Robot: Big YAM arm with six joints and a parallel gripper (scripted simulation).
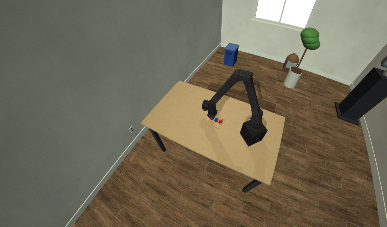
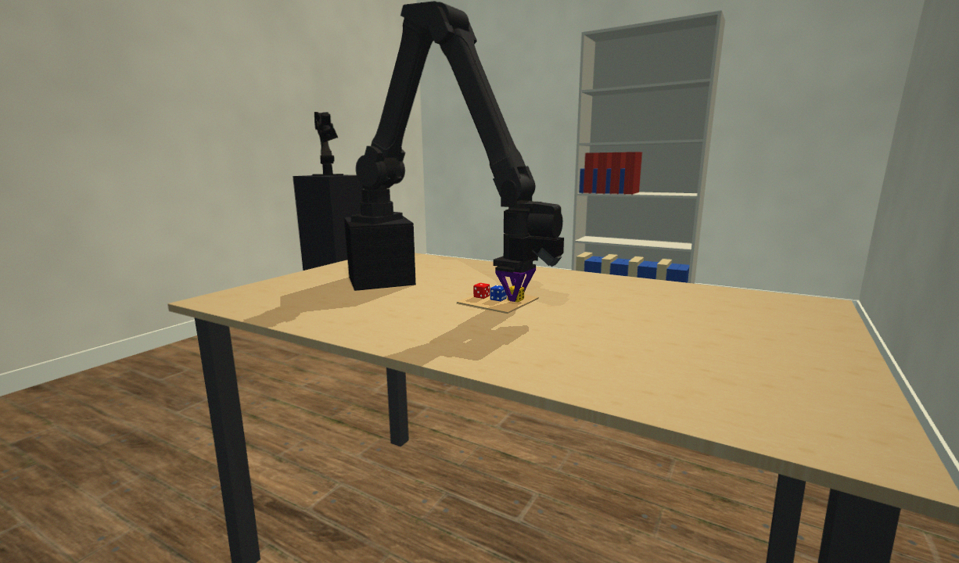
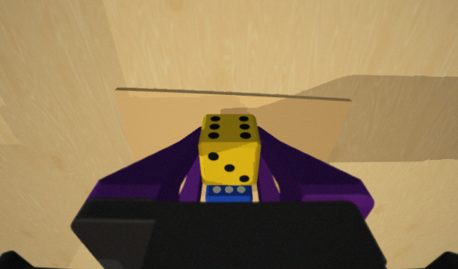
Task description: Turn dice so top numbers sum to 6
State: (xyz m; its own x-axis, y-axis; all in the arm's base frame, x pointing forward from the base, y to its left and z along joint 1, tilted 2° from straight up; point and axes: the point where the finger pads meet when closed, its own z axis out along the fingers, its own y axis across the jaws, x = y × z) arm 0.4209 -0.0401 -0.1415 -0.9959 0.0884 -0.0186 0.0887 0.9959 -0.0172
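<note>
The yellow die lies 10 mm above my hand. From my hand the other things lie so: blue die: 50 mm behind; red die: 90 mm behind, 10 mm to the left; tan mat: 50 mm behind, 20 mm below.
</note>
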